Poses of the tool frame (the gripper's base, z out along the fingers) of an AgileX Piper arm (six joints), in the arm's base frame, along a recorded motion.
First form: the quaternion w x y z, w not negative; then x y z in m.
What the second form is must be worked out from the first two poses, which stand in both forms.
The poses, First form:
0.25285 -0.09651 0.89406 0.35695 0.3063 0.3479 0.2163
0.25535 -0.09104 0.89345 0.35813 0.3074 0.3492 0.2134
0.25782 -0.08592 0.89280 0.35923 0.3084 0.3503 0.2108
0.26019 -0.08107 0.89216 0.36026 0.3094 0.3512 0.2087
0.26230 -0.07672 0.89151 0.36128 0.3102 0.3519 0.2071
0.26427 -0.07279 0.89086 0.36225 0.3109 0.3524 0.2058
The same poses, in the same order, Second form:
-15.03 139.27 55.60 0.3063 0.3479 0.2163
-14.16 138.99 55.71 0.3074 0.3492 0.2134
-13.35 138.72 55.81 0.3084 0.3503 0.2108
-12.58 138.45 55.91 0.3094 0.3512 0.2087
-11.89 138.20 56.00 0.3102 0.3519 0.2071
-11.27 137.96 56.10 0.3109 0.3524 0.2058

